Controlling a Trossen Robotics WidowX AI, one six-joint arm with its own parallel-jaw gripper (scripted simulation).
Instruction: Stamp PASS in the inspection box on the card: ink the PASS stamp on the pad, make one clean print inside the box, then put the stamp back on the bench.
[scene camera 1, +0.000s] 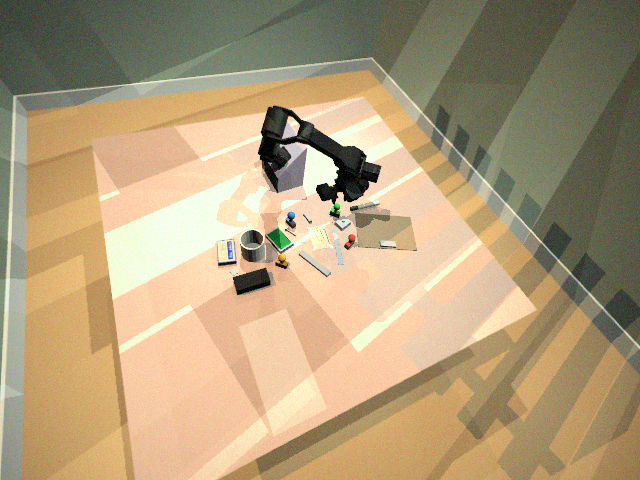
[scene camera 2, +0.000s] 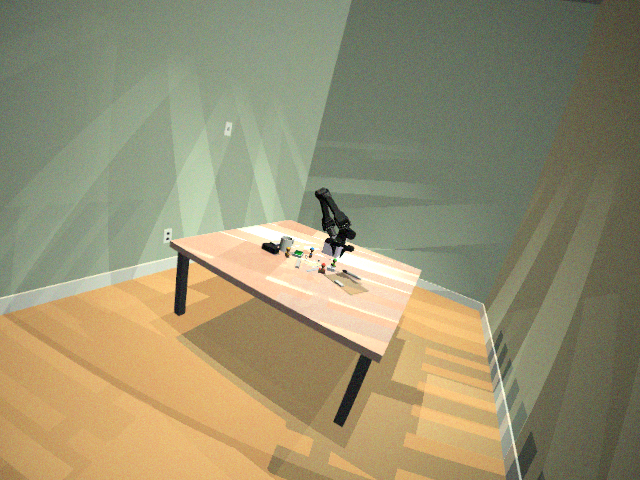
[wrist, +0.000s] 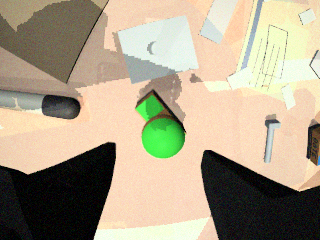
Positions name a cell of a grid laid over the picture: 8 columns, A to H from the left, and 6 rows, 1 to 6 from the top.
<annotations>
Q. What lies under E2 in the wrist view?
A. A grey square plate.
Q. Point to a brown sheet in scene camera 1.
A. E3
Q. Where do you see a green stamp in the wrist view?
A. E4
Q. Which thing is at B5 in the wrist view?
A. My gripper.
</annotations>
